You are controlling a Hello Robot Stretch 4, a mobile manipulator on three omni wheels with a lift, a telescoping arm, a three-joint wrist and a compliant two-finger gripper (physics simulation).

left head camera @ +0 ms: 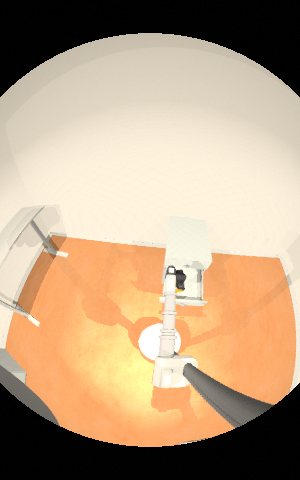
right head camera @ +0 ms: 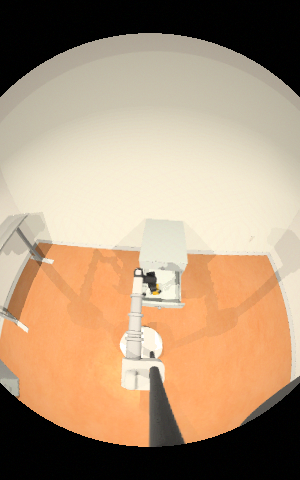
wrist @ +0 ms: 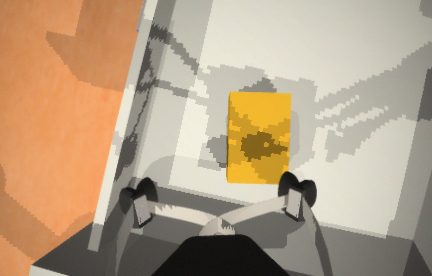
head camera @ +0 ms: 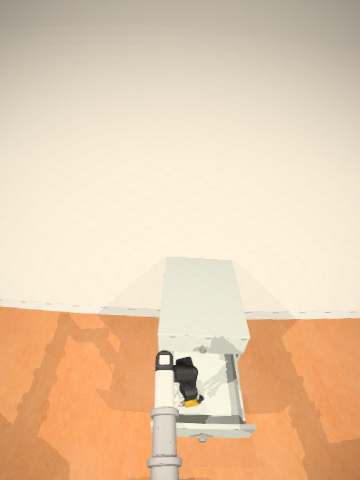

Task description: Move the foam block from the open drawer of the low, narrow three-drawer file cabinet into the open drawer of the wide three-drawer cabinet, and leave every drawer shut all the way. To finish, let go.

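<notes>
The yellow foam block lies on the floor of the open drawer of the low, narrow cabinet. My gripper is open and empty, its fingers wide apart over the drawer. In the wrist view the block is beyond the fingertips and right of the middle between them; the right fingertip meets the image of its near right corner. The wrist partly hides the block in the head views. I cannot identify the wide cabinet.
My arm reaches over the drawer's front, at its left side. A table stands by the left wall. Part of a grey box-like thing shows at the lower left. The cabinet's back is near the wall.
</notes>
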